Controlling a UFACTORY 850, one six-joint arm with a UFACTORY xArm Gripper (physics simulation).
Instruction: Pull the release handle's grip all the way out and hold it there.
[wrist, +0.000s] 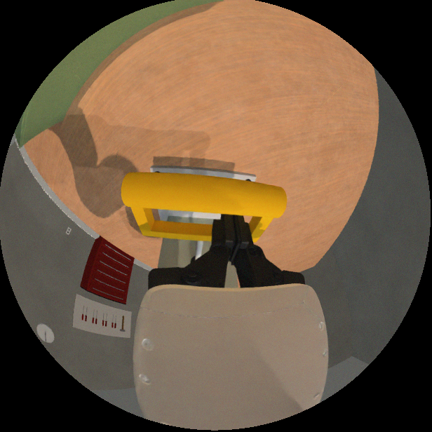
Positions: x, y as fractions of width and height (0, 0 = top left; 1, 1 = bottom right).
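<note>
What I'm seeing here is a grey base plate (0.36, 0.39), and there's a yellow release handle grip (0.33, 0.44) too. My gripper (0.53, 0.51) is in sight as well.
</note>
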